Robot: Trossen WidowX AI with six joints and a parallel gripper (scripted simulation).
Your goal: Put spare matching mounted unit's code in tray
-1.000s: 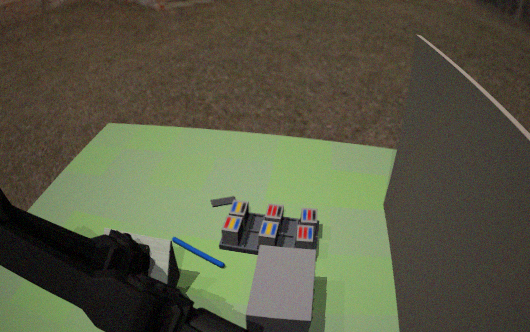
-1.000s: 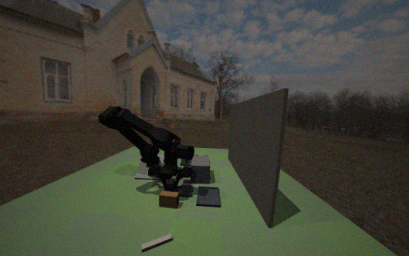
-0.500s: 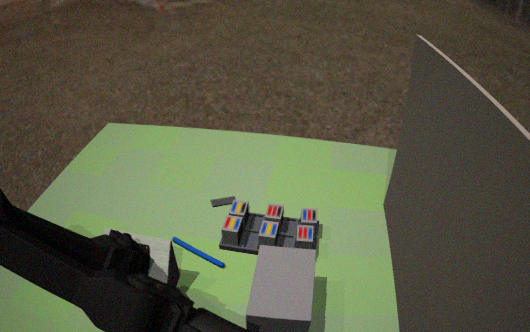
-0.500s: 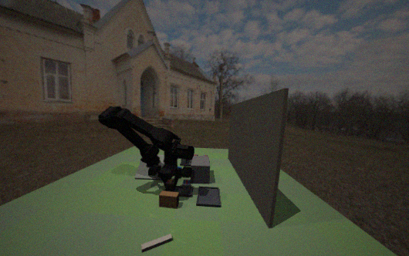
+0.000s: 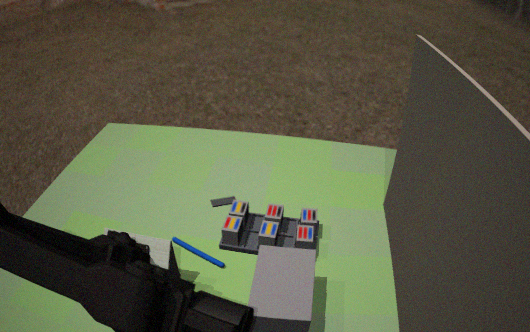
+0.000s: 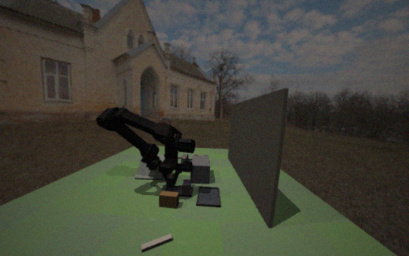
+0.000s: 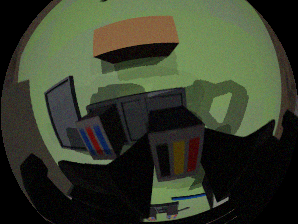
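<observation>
My gripper tip is 170 mm short of the dark tray, 40 mm to the left of it and 40 mm above it. Round my gripper tip: brown box: 90 mm to the right, 20 mm below, 10 mm ahead; then white bar: 250 mm to the right, 40 mm below, 10 mm ahead; then grey box: 160 mm to the left, 140 mm ahead, 10 mm above.
</observation>
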